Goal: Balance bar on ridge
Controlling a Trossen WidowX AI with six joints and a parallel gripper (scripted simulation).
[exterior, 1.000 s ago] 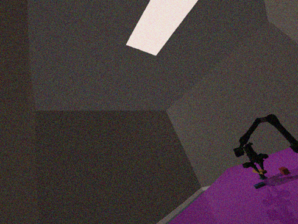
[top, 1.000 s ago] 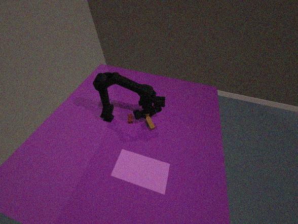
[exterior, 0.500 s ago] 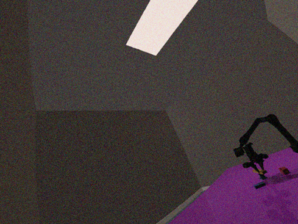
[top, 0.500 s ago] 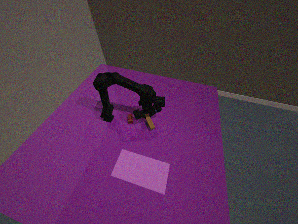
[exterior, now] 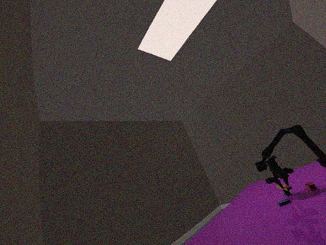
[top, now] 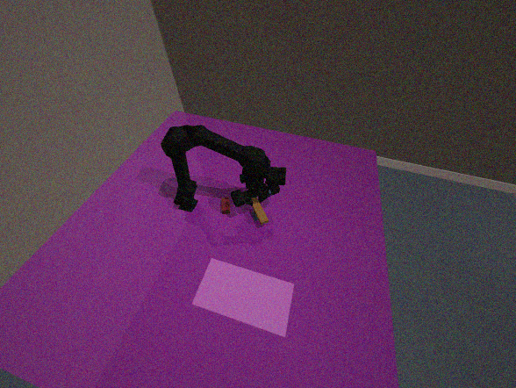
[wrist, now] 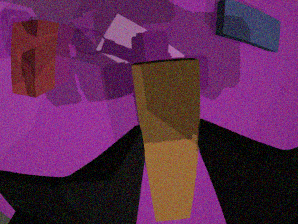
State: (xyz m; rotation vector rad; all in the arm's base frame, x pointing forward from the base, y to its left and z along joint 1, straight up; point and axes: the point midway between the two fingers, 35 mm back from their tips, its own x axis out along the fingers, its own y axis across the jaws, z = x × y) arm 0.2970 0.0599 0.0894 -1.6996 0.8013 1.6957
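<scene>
My gripper tip is 2 cm to the left of the bar and 2 cm short of it. Also, from my gripper tip: red-brown block 13 cm behind, 4 cm below, 2 cm to the right; flat blue block 11 cm to the left, 5 cm below, 3 cm ahead.
</scene>
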